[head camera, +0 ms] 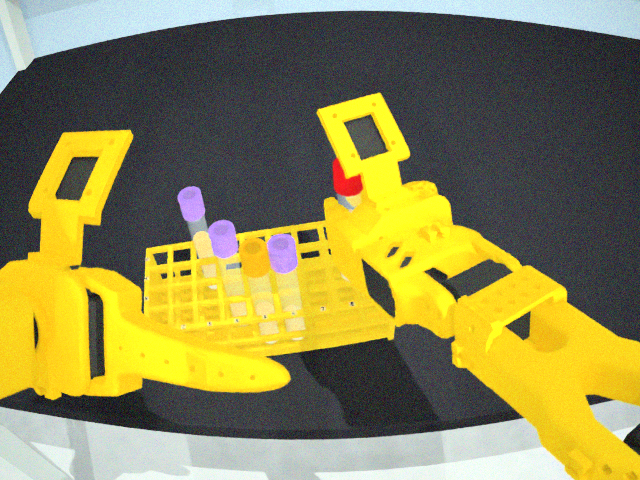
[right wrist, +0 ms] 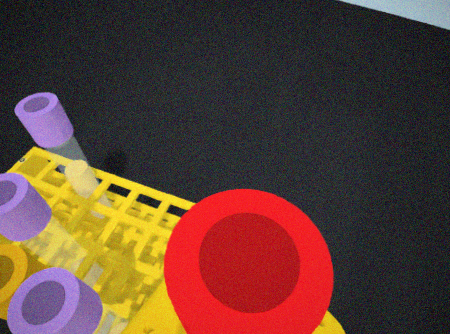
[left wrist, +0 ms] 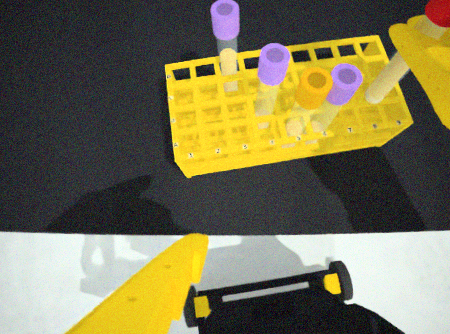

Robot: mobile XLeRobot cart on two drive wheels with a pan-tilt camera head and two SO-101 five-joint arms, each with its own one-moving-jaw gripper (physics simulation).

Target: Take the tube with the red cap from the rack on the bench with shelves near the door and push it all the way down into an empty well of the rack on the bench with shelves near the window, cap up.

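Frame: origin at the left arm's base, x ahead, y left, z up, level; millimetres.
Seen in the pictures: left hand, tool point: (head camera: 118,298) (left wrist: 205,253); right hand, tool point: (head camera: 333,202) (right wrist: 209,267) (left wrist: 399,30).
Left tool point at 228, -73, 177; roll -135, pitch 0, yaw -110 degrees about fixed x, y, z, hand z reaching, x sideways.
Observation:
Offsets run from my left tool point to a thing's middle, as dx, dy, dz. "*": to the spot under its first point. Level surfaces: height alone.
The red-capped tube {+99, -138, -77} (head camera: 347,178) (left wrist: 390,77) (right wrist: 250,265) is cap up, held by my right gripper (head camera: 337,207) (left wrist: 414,34), which is shut on it just below the cap. The tube's lower end shows over the right part of the yellow rack {+117, -70, -161} (head camera: 268,347) (left wrist: 185,167) (right wrist: 37,152), near the rear rows. I cannot tell whether its tip is above a well or inside one. The jaws are mostly hidden by the cap in the right wrist view. My left gripper (head camera: 276,376) (left wrist: 199,245) is open, one jaw in view, in front of the rack and holding nothing.
Three purple-capped tubes {* +141, -27, -72} (head camera: 191,204) {* +99, -52, -70} (head camera: 223,238) {+85, -91, -126} (head camera: 282,253) and an orange-capped tube {+85, -71, -126} (head camera: 254,257) (left wrist: 315,87) stand in the rack's left and middle parts. Wells at its right part hold no capped tubes. The rack stands on the black bench top {dz -189} (head camera: 465,103) (left wrist: 75,125).

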